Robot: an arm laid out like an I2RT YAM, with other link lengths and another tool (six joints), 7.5 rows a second.
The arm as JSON. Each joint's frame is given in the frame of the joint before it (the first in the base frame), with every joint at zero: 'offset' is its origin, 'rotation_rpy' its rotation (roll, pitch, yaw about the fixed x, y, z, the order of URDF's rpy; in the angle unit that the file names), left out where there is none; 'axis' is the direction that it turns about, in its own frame. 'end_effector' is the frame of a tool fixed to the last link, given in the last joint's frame.
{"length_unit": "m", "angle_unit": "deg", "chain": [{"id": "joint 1", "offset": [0.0, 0.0, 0.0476], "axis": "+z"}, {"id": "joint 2", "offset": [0.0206, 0.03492, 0.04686], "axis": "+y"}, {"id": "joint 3", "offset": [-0.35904, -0.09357, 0.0], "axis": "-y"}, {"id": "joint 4", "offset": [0.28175, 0.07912, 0.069], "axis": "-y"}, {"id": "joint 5", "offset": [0.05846, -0.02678, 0.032], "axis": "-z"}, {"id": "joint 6", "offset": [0.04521, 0.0, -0.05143], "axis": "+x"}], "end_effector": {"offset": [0.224, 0.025, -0.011], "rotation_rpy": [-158.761, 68.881, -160.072]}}
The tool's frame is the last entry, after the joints.
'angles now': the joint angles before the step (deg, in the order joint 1, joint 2, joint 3, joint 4, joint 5, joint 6). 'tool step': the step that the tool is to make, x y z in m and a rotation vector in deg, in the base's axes. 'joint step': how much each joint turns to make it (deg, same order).
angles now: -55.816 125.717 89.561 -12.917 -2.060 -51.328
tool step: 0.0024 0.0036 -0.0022 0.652 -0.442 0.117
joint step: 0.096 0.064 -0.213 0.006 -0.568 0.463
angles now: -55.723 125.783 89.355 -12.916 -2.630 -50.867
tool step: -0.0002 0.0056 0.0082 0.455 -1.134 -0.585
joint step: -0.001 -1.382 -0.969 -0.089 -0.522 1.223
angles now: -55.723 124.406 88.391 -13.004 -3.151 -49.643
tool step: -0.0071 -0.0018 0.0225 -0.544 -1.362 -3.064
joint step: -0.168 -2.524 -0.484 -0.706 1.311 2.712
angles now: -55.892 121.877 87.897 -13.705 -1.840 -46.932
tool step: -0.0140 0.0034 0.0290 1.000 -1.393 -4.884
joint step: -0.266 -3.278 0.543 -3.798 1.844 4.569
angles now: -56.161 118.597 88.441 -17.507 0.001 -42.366
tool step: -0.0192 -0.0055 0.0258 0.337 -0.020 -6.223
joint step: -0.247 -1.864 2.480 -4.768 3.859 4.570
